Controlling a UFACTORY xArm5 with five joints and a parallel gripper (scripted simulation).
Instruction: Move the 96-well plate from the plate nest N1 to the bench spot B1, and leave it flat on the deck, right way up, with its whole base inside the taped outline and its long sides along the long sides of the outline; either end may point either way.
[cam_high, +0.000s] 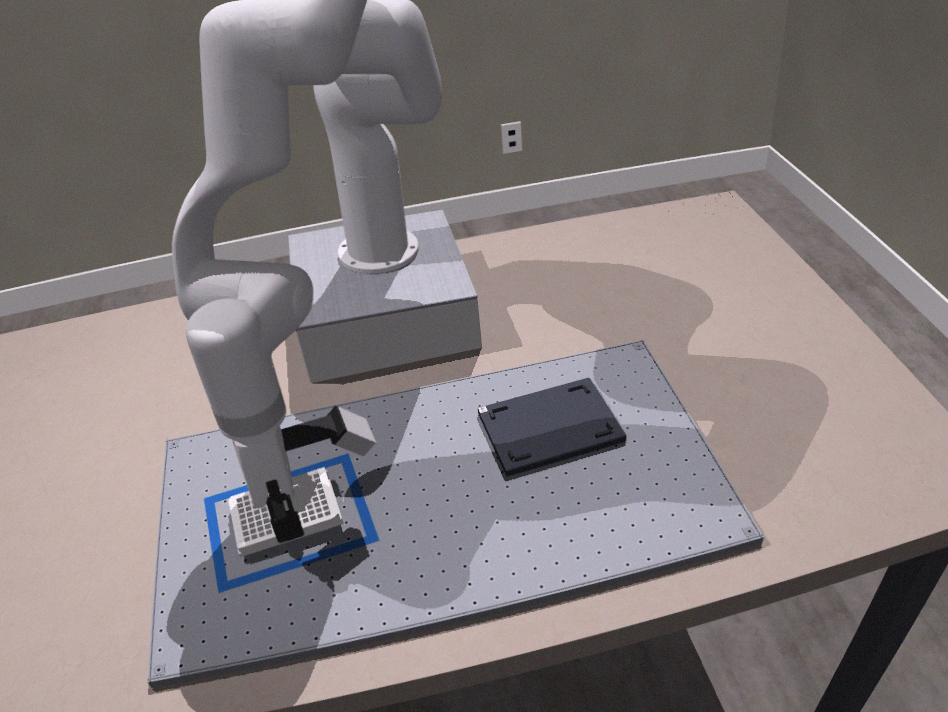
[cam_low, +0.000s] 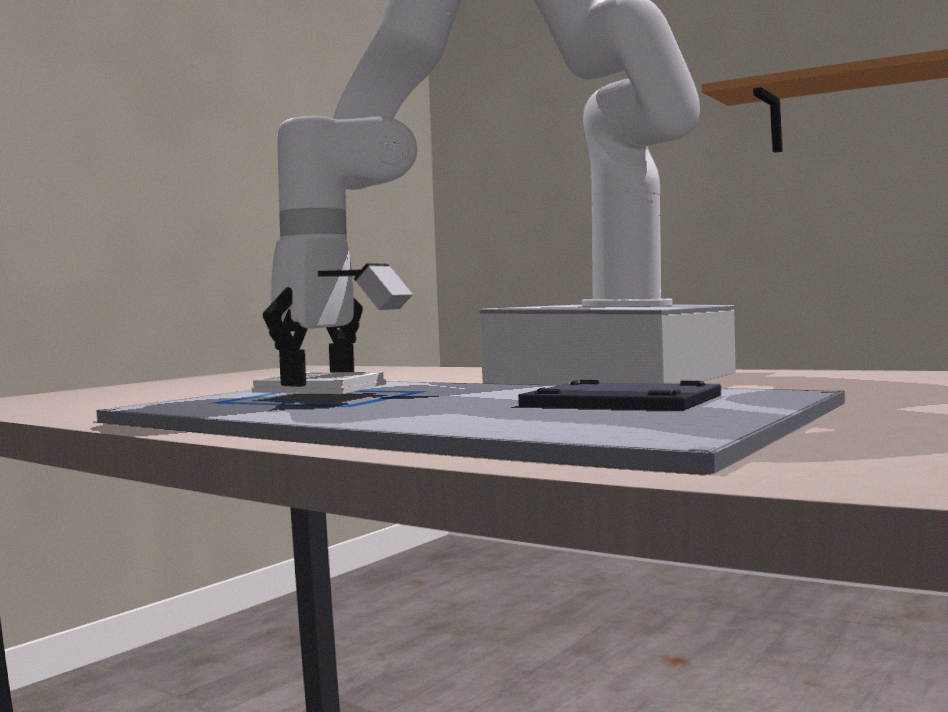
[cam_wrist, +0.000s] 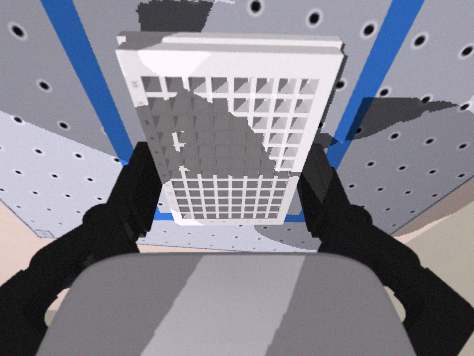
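Now: hand 1 cm above the white 96-well plate. Also, from my hand: black plate nest N1: 35 cm to the left, 2 cm below.
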